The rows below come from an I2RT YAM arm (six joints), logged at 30 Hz.
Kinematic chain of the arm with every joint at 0, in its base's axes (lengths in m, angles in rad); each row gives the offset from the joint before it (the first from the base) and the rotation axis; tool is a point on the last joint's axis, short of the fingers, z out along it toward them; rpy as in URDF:
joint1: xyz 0 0 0.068 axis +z
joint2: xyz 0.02 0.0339 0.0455 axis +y
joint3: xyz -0.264 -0.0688 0 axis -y
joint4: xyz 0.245 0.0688 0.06 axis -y
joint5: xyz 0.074 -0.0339 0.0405 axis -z
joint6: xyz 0.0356 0 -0.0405 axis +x
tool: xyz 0 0 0 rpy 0 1.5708 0
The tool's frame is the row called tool.
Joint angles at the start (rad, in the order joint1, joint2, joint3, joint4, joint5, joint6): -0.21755, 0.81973, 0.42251, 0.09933, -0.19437, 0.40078
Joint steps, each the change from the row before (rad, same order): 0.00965, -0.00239, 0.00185, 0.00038, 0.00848, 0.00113; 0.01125, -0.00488, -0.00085, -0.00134, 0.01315, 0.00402; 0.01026, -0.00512, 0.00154, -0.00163, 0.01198, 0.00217; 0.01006, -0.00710, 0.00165, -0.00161, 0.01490, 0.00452; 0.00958, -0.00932, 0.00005, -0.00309, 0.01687, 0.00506; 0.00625, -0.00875, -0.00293, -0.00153, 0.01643, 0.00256; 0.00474, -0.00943, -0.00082, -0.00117, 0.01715, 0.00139; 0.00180, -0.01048, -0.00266, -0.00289, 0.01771, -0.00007; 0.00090, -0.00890, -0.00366, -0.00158, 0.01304, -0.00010; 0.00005, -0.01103, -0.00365, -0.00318, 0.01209, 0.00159
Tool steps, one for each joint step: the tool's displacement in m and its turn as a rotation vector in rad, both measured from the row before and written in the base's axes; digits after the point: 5 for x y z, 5 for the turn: 0.00017, 0.00156, 0.00109, -0.00231, -0.00401, 0.00121; -0.00033, 0.00181, 0.00038, -0.00039, -0.00193, -0.00248; -0.00027, 0.00163, 0.00124, -0.00222, -0.00433, -0.00183; -0.00054, 0.00152, 0.00161, -0.00102, -0.00637, -0.00549; -0.00101, 0.00142, 0.00126, -0.00072, -0.00555, -0.00802; -0.00118, 0.00080, 0.00026, -0.00256, -0.00361, -0.01026; -0.00118, 0.00048, 0.00115, -0.00425, -0.00671, -0.01218; -0.00155, -0.00005, 0.00048, -0.00529, -0.00417, -0.01531; -0.00138, -0.00009, -0.00001, -0.00389, -0.00311, -0.01170; -0.00171, -0.00016, 0.00016, -0.00206, -0.00384, -0.01206
